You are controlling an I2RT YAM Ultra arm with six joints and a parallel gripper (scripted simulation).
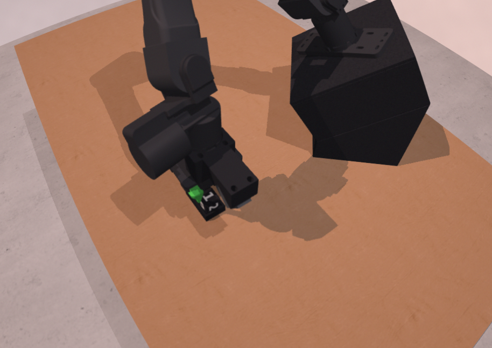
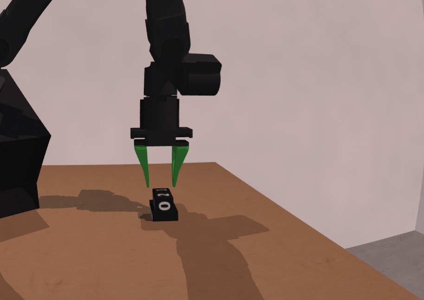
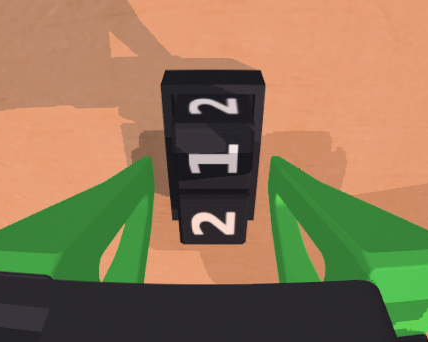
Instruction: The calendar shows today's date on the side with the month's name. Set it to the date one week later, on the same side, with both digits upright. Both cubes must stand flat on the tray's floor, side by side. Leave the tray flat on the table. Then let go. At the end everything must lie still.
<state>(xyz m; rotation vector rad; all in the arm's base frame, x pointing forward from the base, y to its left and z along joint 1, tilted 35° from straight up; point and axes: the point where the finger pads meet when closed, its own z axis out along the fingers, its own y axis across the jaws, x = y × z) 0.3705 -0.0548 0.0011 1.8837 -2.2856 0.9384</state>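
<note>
Right now the black tray is 20 mm to the right of my hand and 50 mm below it.
</note>
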